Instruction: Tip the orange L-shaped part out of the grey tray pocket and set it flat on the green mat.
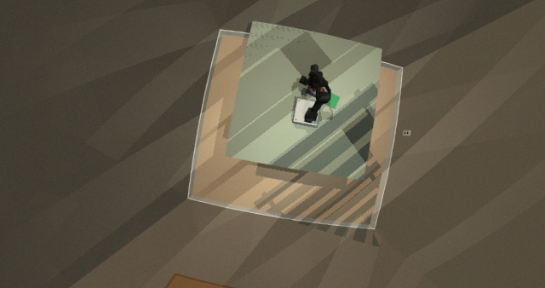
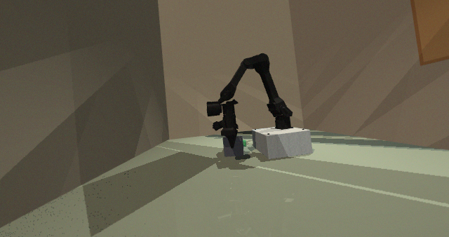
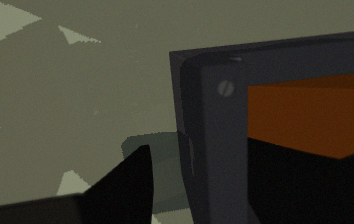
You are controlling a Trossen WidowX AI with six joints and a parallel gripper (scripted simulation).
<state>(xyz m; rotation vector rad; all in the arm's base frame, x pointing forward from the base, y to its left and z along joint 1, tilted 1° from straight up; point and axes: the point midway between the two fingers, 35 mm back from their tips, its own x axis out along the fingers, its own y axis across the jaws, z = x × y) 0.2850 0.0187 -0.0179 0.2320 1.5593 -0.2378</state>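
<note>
Right now the orange L-shaped part is 50 mm to the right of my gripper tip and 20 mm behind it.
</note>
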